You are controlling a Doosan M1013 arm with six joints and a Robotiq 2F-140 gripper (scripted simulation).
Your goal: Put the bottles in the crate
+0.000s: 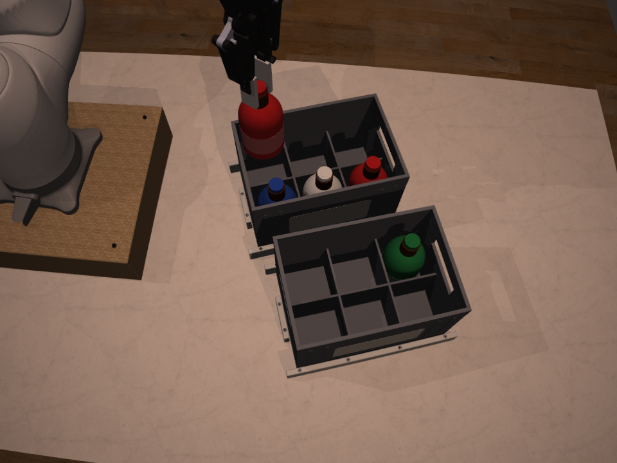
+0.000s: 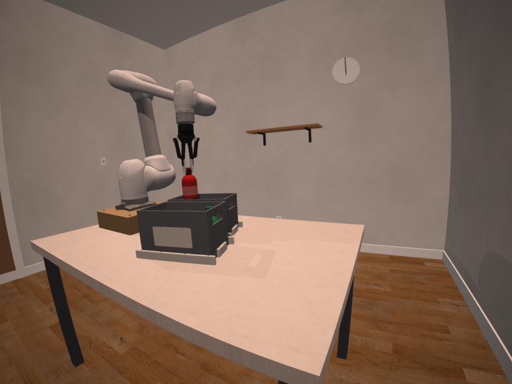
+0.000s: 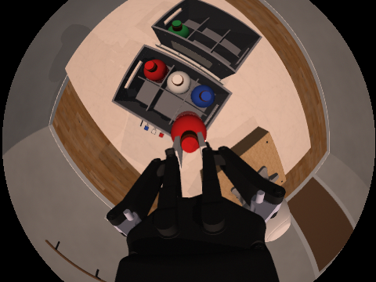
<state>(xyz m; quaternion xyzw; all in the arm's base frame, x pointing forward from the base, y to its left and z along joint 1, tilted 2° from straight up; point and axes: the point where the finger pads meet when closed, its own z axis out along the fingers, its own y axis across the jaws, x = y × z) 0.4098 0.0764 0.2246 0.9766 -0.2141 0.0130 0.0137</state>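
Right now the blue bottle is 4 cm ahead of my hand, 8 cm to the right of it and 23 cm below it. From my hand the other things lie so: green bottle 27 cm ahead, 15 cm to the right, 23 cm below; then pick list 4 cm ahead, 13 cm to the left, 32 cm below; then white bottle 12 cm ahead, 5 cm to the right, 23 cm below.
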